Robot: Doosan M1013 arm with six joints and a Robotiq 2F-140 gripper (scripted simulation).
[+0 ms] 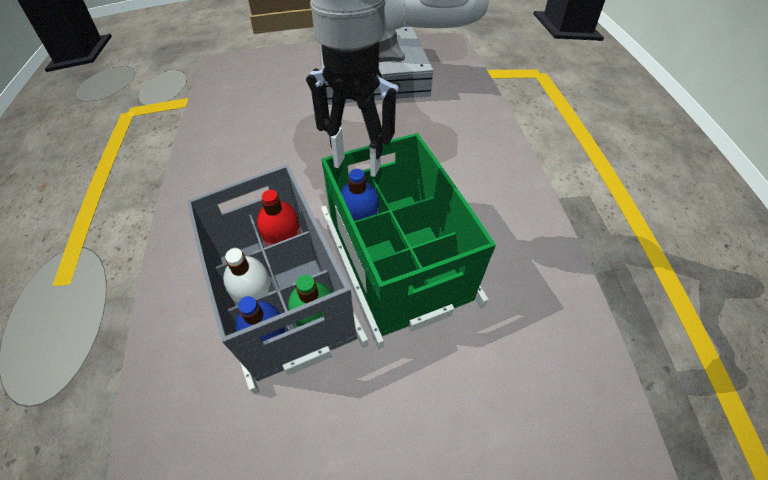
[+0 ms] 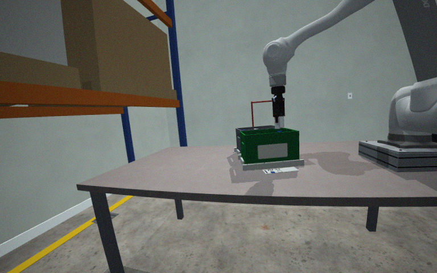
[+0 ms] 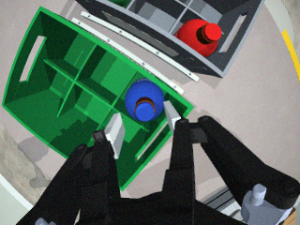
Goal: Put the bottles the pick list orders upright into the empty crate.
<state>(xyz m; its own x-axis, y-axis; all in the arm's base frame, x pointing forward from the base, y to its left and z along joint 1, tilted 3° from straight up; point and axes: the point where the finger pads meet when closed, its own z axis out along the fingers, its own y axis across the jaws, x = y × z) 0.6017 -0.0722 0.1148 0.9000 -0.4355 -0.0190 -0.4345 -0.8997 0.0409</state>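
Right now the green bottle is 20 cm ahead of my hand, 9 cm to the right of it and 12 cm below it. Round my hand: green crate (7 cm ahead, 6 cm to the left, 13 cm below); grey crate (13 cm ahead, 16 cm to the right, 13 cm below); red-label bottle (3 cm ahead, 15 cm to the right, 12 cm below).
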